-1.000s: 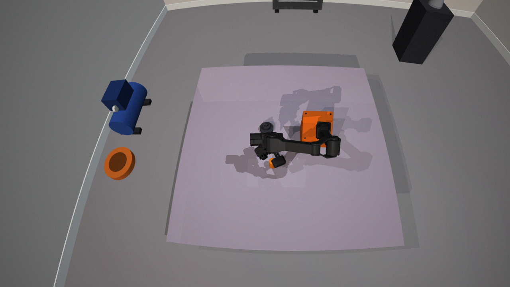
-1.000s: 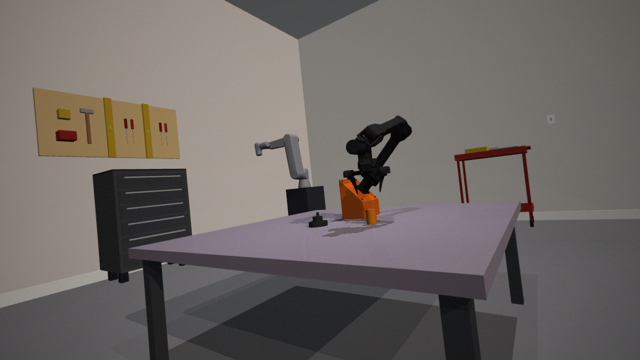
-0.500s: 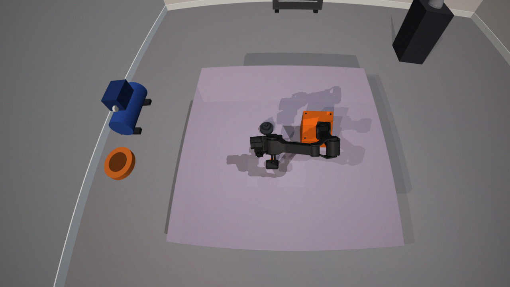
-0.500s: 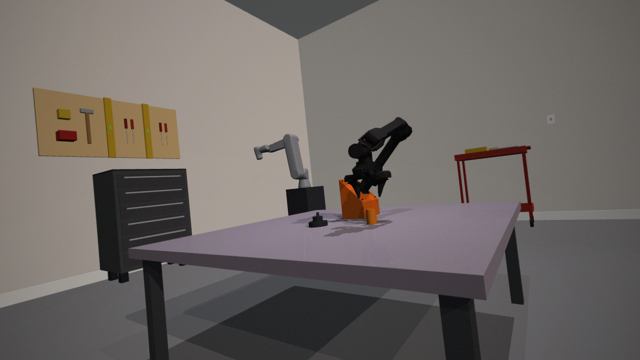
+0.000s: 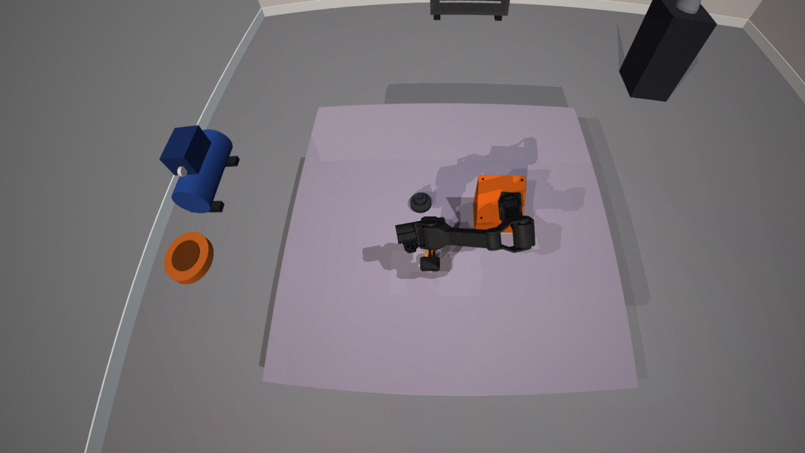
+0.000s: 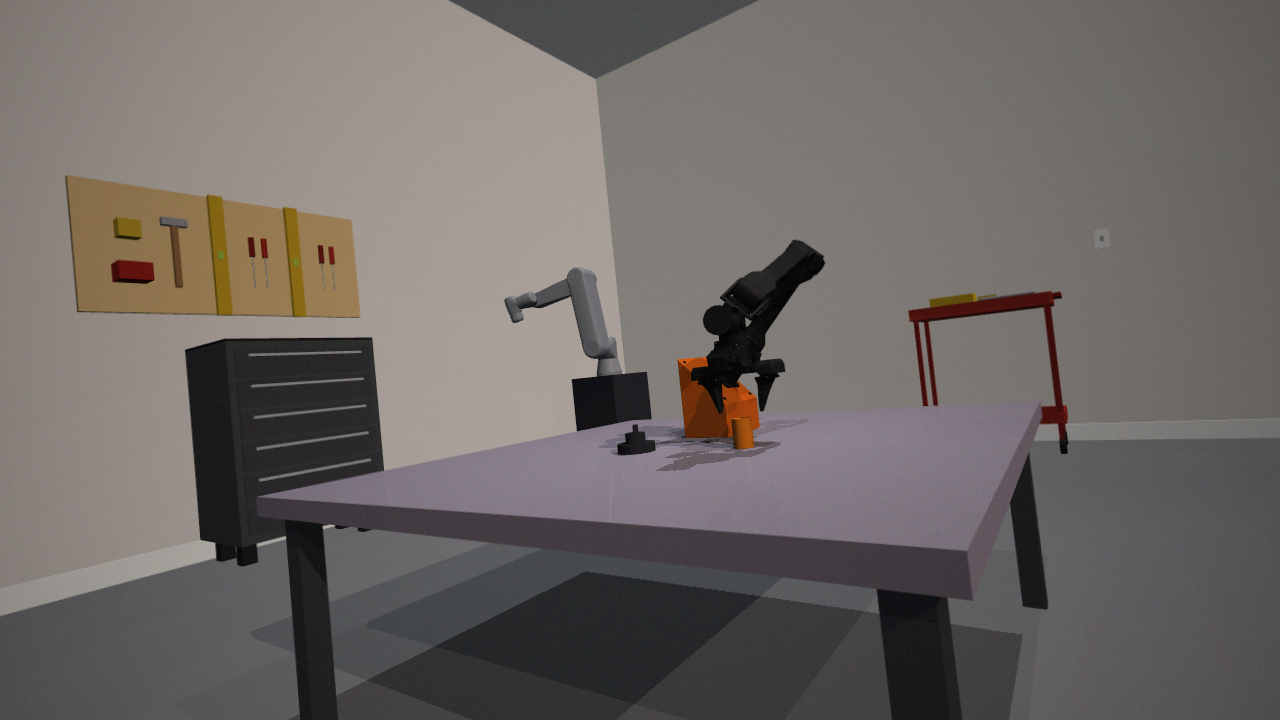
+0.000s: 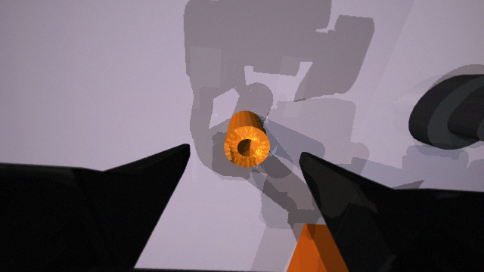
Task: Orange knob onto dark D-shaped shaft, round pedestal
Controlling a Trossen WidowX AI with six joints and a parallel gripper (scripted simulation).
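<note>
Right now the orange knob is 4 cm below my gripper tip. The rest, counted from my gripper tip: short shaft: 24 cm to the right, 5 cm ahead, 4 cm below.
</note>
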